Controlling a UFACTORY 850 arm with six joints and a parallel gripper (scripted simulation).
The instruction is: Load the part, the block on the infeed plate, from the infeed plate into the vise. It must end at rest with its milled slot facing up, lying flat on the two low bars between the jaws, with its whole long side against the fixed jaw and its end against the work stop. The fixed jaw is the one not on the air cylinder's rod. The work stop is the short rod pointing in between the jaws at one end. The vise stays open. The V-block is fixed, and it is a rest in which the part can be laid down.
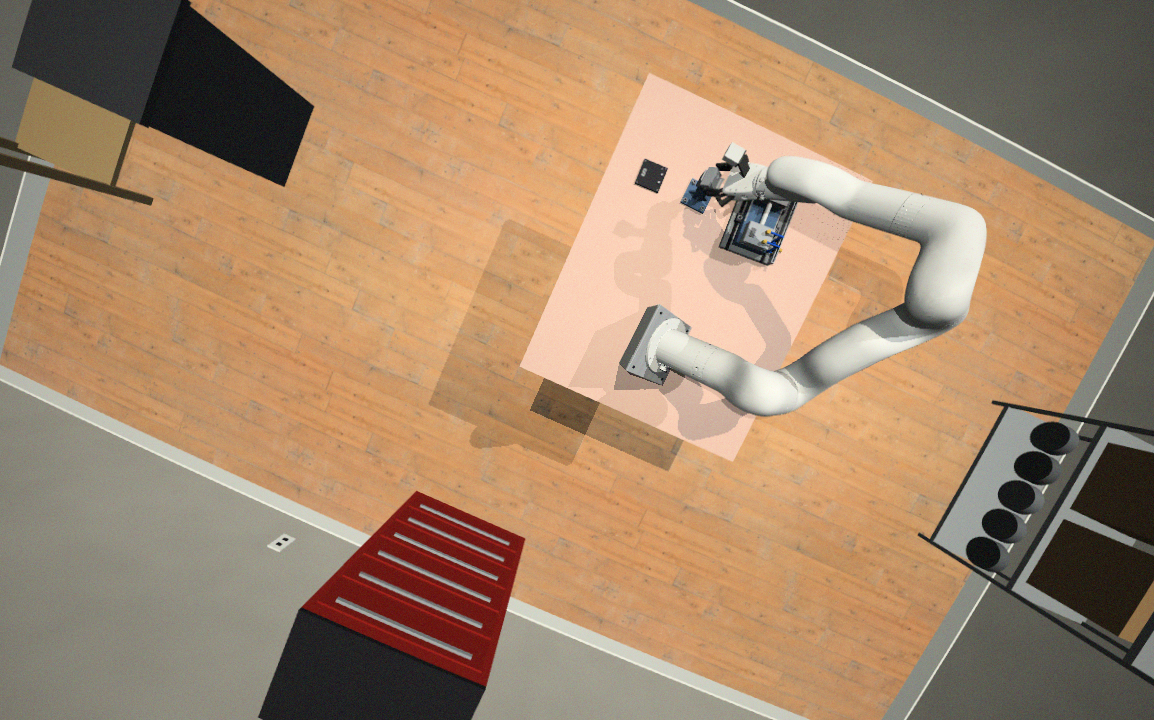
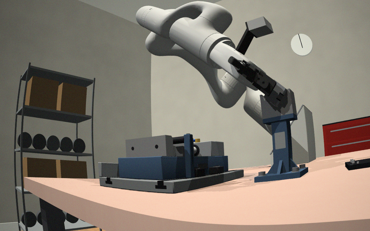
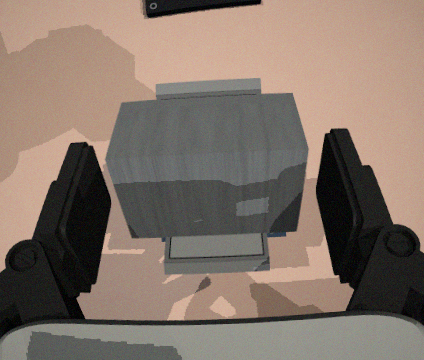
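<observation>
The part is 1 cm to the left of my hand and 2 cm below it. Also, from my hand: cylinder rod (1 cm ahead, 22 cm to the right, 9 cm below); moving jaw (6 cm ahead, 22 cm to the right, 9 cm below); work stop rod (10 cm ahead, 17 cm to the right, 8 cm below).
</observation>
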